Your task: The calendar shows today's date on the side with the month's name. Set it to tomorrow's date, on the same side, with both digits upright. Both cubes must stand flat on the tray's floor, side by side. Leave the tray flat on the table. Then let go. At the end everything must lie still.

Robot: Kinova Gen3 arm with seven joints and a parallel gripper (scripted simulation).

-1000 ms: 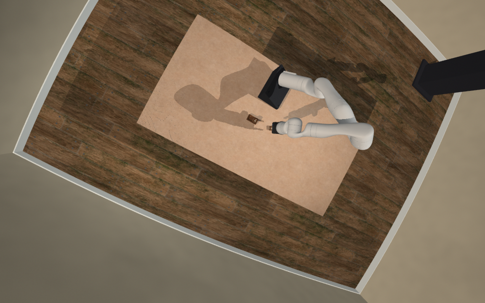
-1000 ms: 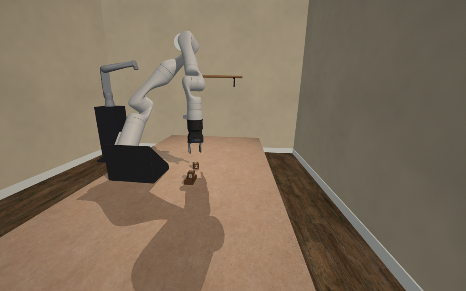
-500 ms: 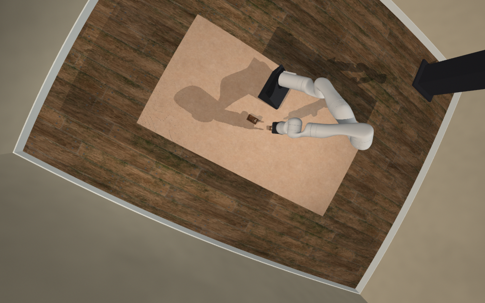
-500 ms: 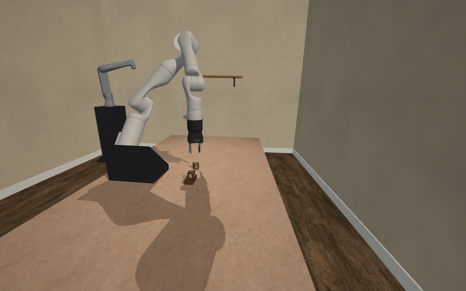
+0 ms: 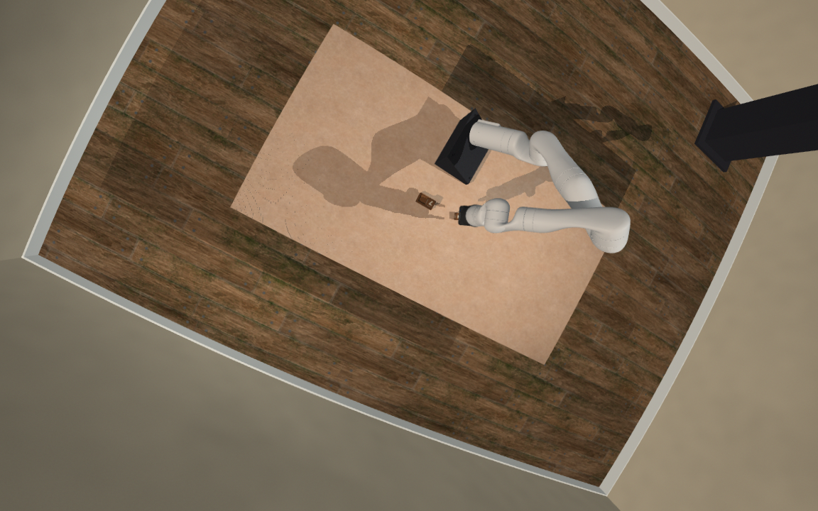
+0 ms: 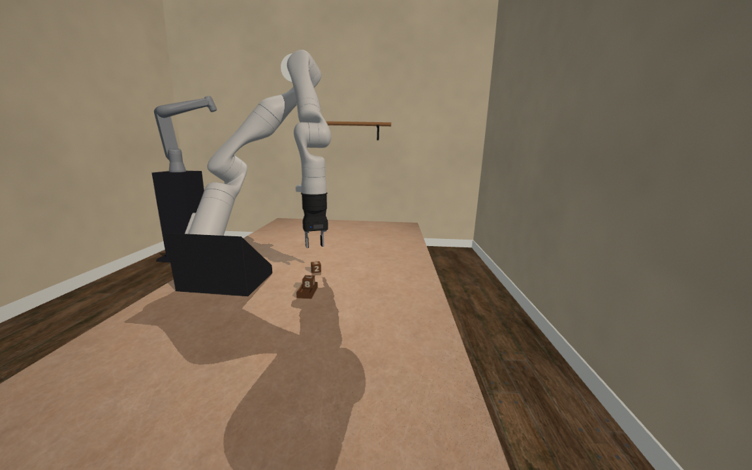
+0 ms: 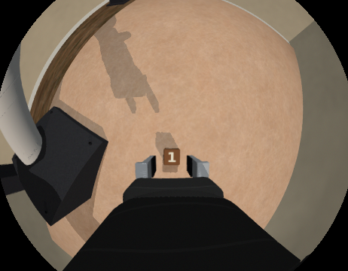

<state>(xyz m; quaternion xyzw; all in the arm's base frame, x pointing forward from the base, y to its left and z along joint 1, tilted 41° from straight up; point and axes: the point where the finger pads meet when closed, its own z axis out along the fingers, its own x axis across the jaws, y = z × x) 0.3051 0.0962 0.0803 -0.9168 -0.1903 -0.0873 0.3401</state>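
Now: hand 9 cm above the brown cube. Also, from my hand: dark wooden tray (1 cm ahead, 15 cm to the right, 10 cm below).
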